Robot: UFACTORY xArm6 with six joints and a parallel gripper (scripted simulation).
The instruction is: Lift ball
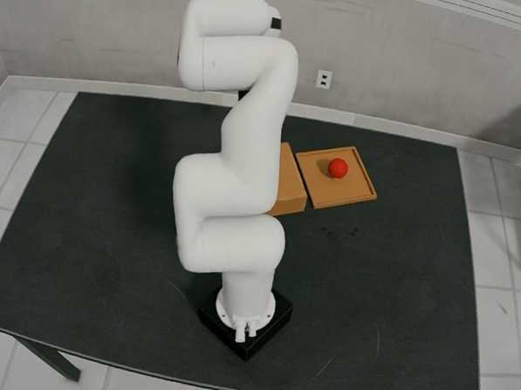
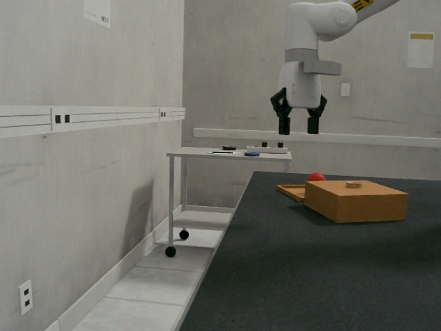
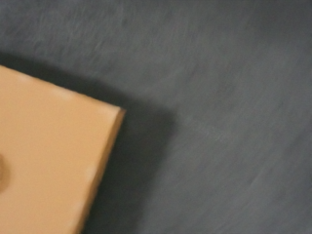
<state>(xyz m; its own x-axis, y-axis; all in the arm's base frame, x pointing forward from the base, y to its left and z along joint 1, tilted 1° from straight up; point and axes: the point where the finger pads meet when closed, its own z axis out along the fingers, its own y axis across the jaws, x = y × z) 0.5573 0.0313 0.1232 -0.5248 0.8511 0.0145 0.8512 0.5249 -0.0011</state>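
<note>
Right now my hand is 29 cm to the left of the red ball, 17 cm above it and 12 cm past it. Round my hand: orange tray 29 cm to the right, 21 cm below, 12 cm behind; then orange-brown box 17 cm behind, 16 cm below, 8 cm to the right.
</note>
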